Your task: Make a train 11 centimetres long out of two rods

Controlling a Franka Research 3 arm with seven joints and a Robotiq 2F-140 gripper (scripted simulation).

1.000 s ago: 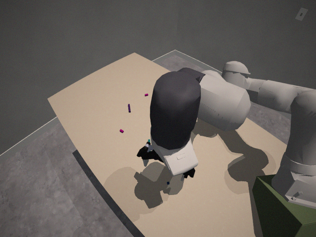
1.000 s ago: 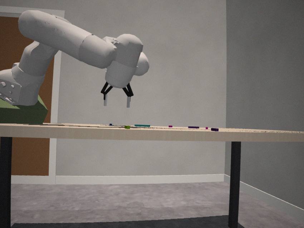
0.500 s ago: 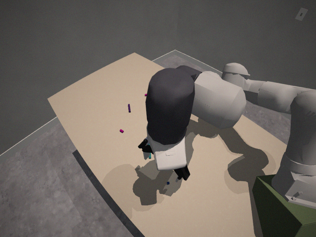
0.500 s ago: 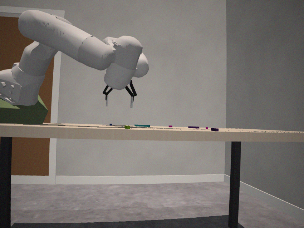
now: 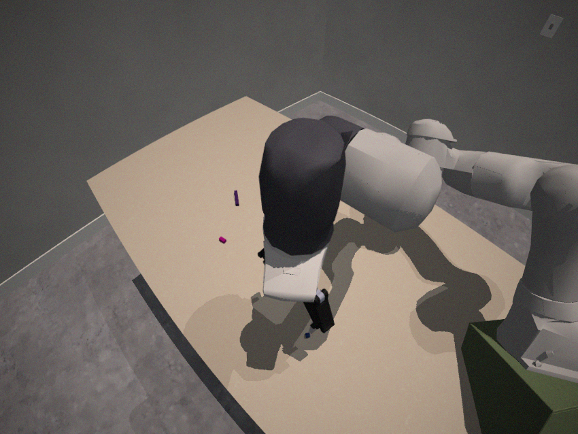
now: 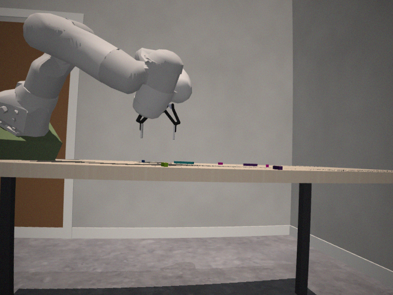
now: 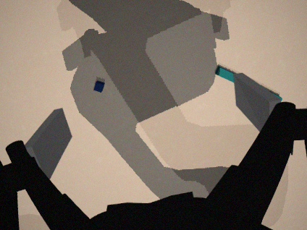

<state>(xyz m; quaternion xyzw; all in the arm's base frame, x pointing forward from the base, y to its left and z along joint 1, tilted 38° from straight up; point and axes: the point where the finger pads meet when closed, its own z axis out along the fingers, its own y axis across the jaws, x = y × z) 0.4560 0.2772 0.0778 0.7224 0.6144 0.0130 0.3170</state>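
Right now the turquoise rod is 110 mm below my hand, 110 mm ahead of it and 70 mm to the right of it. Also, from my hand: blue rod (110 mm below, 60 mm behind, 20 mm to the left); lime rod (530 mm to the right, 110 mm below, 80 mm behind).
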